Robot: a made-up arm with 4 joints.
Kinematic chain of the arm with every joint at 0, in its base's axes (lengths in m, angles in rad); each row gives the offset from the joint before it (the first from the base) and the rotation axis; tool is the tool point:
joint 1: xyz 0 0 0.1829 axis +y
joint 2: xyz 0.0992 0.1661 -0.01 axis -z
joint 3: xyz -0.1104 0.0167 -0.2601 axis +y
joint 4: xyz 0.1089 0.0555 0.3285 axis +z
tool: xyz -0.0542 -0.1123 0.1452
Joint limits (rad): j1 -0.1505..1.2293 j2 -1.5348..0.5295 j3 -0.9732..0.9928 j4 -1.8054..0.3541
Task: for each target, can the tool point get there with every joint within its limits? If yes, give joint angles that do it. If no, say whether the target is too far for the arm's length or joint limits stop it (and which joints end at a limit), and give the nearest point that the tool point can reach.
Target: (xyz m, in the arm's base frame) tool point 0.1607 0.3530 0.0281
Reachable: yes | joints 1.0978 -1.0995 0.7220 -0.3496
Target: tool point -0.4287 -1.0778 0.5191
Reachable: no: too far | nearest point -0.1099 -0.2955 0.2691 | short by 0.881 m
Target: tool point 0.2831 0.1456 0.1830
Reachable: yes | joints 0.4427 0.2717 0.6094 -0.7089
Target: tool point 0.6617 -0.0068 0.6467
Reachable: no: joint limits stop it (at a limit: joint 1, joint 2, joint 4) | nearest point 0.3811 0.1702 0.2788 | short by 0.495 m
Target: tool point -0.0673 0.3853 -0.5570
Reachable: no: joint limits stop it (at a limit: joint 1, joint 3, joint 4) | nearest point 0.0535 0.2883 -0.2438 | short by 0.349 m
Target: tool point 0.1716 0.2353 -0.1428
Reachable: yes | joints 1.1209 -0.4056 0.8106 0.0462
